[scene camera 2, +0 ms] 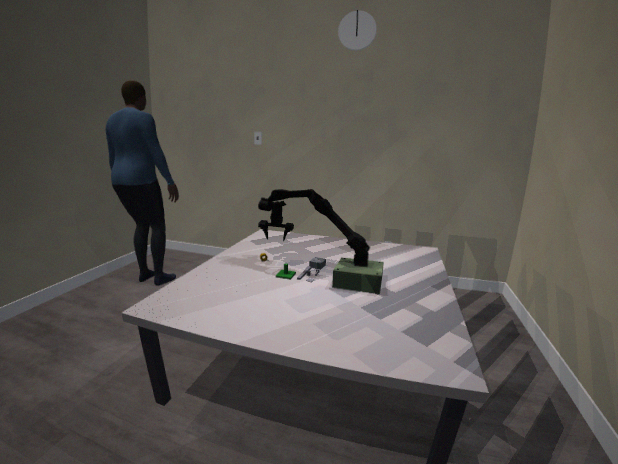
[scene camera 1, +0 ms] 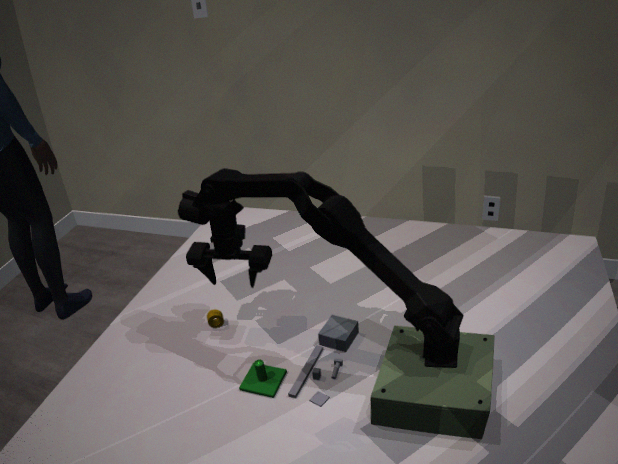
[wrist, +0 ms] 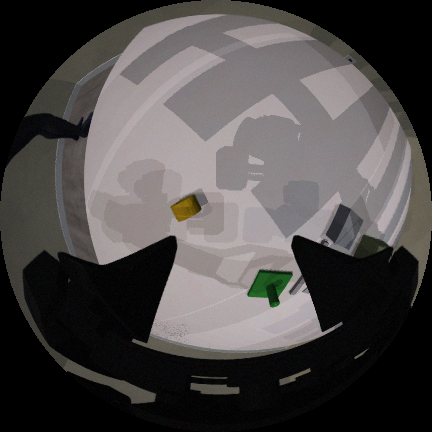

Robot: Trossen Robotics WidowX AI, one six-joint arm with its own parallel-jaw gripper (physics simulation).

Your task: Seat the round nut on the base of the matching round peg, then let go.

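The yellow round nut lies on its side on the table, its hole facing sideways. The green round peg stands upright on its square green base, apart from the nut and nearer the front; no nut is on it. My gripper is open and empty, pointing down high above the table. In the wrist view the nut shows up and left of the space between the fingertips, and the peg shows below and right of it.
A grey block, a long grey bar, a small dark cube, a bolt-like piece and a flat grey square lie between the peg and the green robot mount. A person stands beyond the table.
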